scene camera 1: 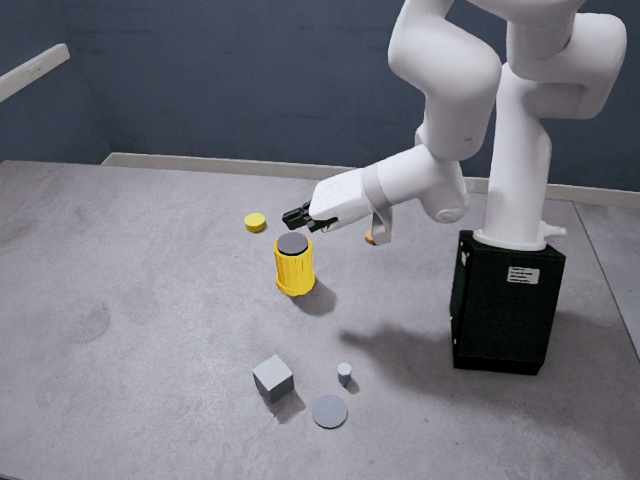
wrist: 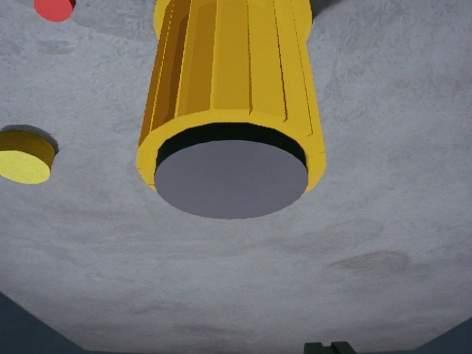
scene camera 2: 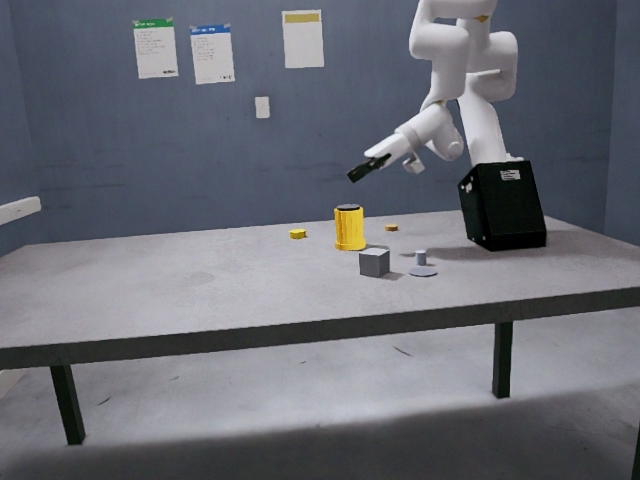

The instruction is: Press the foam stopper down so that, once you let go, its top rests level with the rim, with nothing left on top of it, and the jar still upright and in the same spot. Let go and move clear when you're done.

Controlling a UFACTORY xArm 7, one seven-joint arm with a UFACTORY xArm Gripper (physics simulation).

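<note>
The yellow ribbed jar point(scene camera 1: 294, 271) point(scene camera 2: 349, 229) point(wrist: 230, 60) stands upright on the table. The dark grey foam stopper point(scene camera 1: 292, 243) point(scene camera 2: 348, 207) point(wrist: 231, 180) sits in its mouth with its top raised a little above the rim, its black side showing above the rim in the wrist view. Nothing lies on the stopper. My gripper point(scene camera 1: 290, 219) point(scene camera 2: 353, 176) is shut and empty, tilted, with its fingertips above the jar and apart from the stopper. In the wrist view a small part of the dark fingertips point(wrist: 329, 347) shows at the bottom edge.
A yellow disc point(scene camera 1: 254, 222) point(scene camera 2: 297, 234) point(wrist: 25, 165) and an orange disc point(scene camera 1: 370, 237) point(scene camera 2: 391, 227) lie behind the jar. A red disc point(wrist: 55, 7) shows in the wrist view. A grey cube point(scene camera 1: 273, 379) point(scene camera 2: 374, 262), small cylinder point(scene camera 1: 344, 373) point(scene camera 2: 420, 257) and flat disc point(scene camera 1: 329, 411) point(scene camera 2: 422, 271) are in front.
</note>
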